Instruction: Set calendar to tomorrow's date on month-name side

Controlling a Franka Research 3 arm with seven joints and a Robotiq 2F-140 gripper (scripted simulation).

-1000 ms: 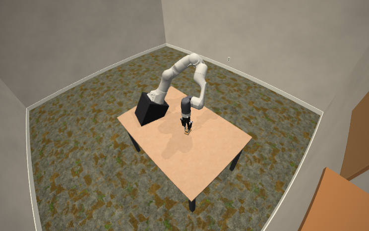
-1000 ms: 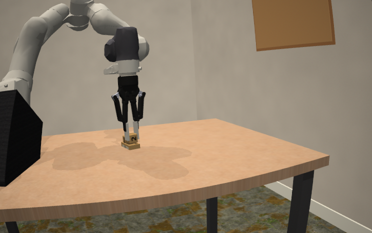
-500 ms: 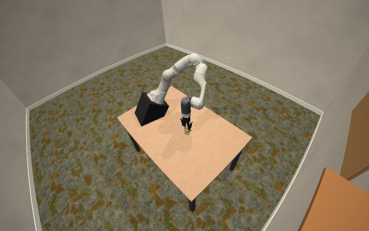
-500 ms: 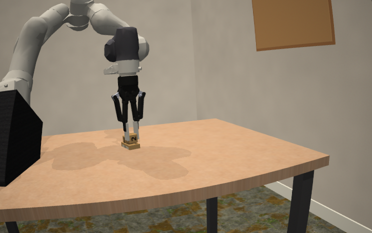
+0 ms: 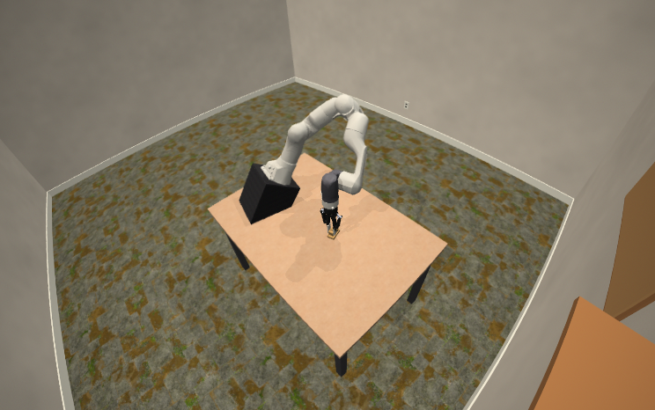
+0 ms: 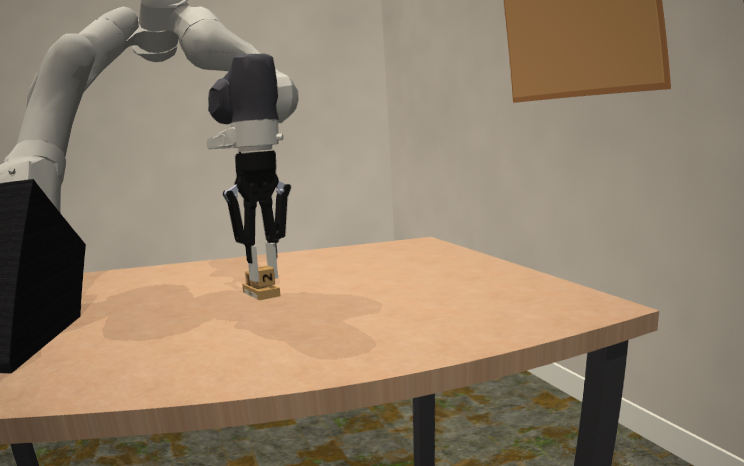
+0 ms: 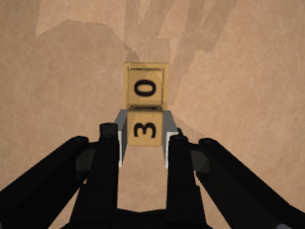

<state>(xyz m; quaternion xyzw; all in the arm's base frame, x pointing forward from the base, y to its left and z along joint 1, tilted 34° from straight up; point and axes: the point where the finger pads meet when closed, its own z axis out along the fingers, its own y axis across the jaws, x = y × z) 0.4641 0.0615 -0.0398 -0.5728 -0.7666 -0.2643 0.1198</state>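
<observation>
The cube lies 40 mm below my hand, 30 mm to the left of it and 10 mm behind it. Round my hand: wooden calendar tray: 60 mm below, 20 mm to the left, 10 mm behind.
</observation>
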